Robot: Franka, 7 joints.
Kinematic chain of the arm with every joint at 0, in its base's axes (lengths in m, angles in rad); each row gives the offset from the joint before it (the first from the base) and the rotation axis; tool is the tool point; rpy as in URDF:
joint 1: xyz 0 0 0.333 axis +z
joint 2: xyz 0 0 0 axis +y
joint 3: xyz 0 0 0.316 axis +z
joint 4: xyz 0.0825 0 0 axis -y
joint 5: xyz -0.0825 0 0.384 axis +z
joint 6: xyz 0 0 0 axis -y
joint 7: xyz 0.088 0 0 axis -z
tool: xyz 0 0 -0.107 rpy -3.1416 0 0
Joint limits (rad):
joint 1: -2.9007..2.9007
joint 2: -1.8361..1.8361
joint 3: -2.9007..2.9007
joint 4: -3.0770..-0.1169
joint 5: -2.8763..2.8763
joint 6: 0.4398..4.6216
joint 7: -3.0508..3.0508
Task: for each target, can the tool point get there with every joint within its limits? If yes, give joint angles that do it. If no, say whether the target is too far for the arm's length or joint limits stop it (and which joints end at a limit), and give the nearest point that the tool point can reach.
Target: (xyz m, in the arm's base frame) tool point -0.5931 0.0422 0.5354
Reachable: yes | joints 1.4595 -0.2619 1.5997 -2.0138 -2.1893 2.0290 -1.6366
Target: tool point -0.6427 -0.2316 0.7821
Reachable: yes | joints 0.5663 -0.9618 2.3426 -0.3512 -2.0863 1.5472 -1.8245
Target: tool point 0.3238 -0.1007 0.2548
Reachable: yes | joints 1.7305 0.7878 -1.7192 -2.8541 -1.2323 2.4109 -2.1542
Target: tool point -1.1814 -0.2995 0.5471
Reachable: no: too far | nearest point -0.8190 -0.2076 0.4814 | short by 0.380 m
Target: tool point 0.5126 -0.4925 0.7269
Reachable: yes | joints -1.1620 1.2756 2.3125 -0.5431 -0.5862 1.7718 -2.1845
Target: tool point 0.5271 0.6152 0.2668
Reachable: yes | joints 1.0650 1.4254 -1.0957 -0.3744 1.0484 1.6562 0.8536
